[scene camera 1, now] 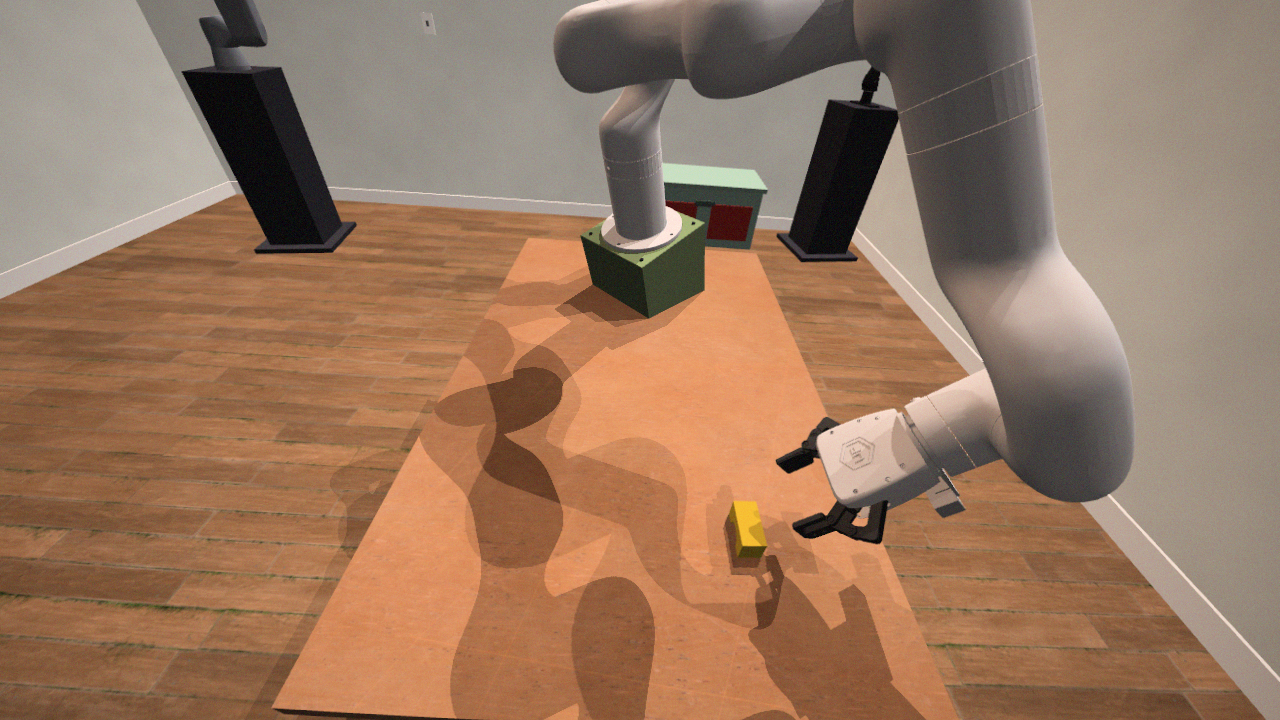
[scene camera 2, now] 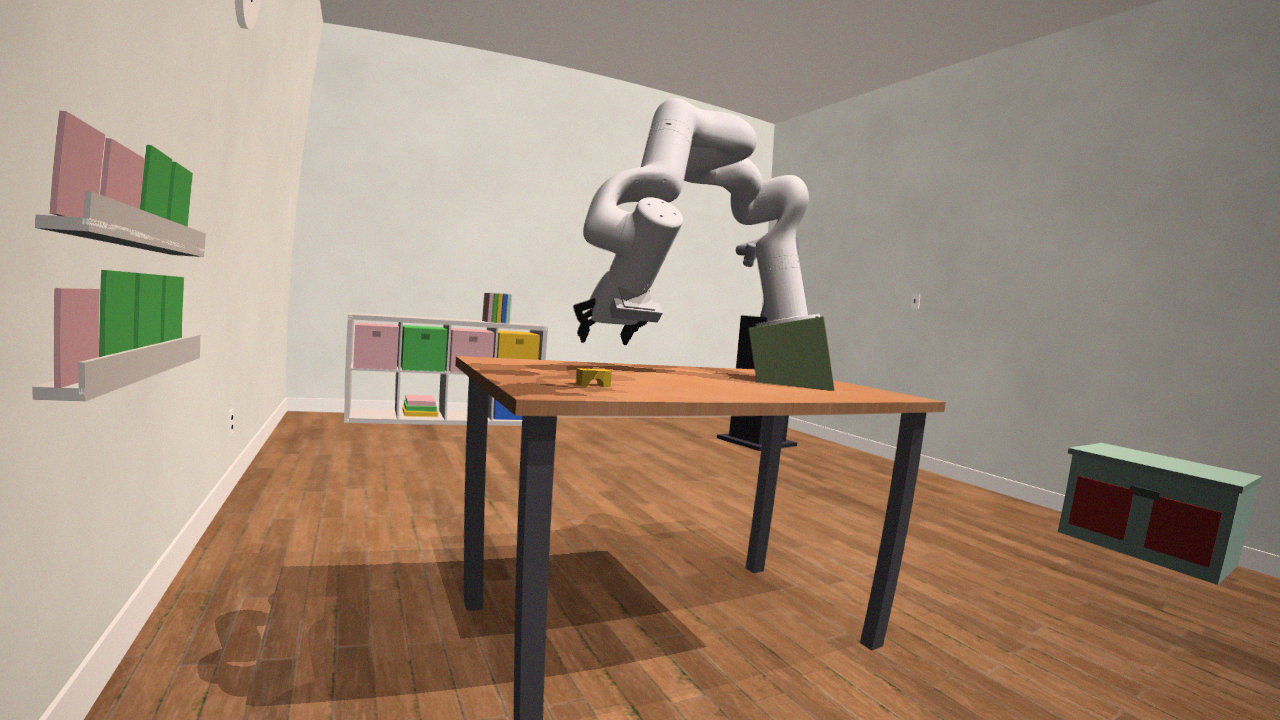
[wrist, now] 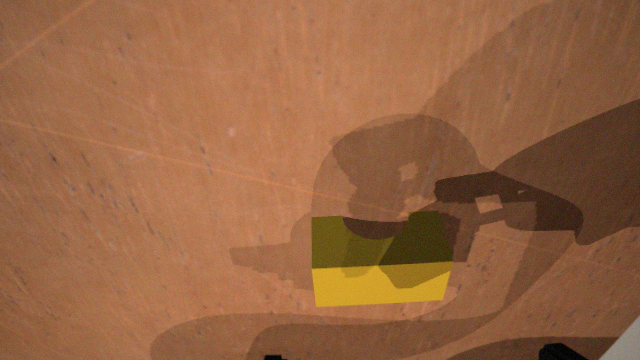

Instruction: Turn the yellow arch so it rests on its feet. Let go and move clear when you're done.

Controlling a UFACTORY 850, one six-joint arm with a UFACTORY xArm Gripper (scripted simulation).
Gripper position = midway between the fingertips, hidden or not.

Observation:
In view: the gripper (scene camera 1: 789,497) and a yellow arch (scene camera 1: 750,540).
The yellow arch shows as well in the wrist view (wrist: 414,265). The gripper shows as well in scene camera 2 (scene camera 2: 602,339).

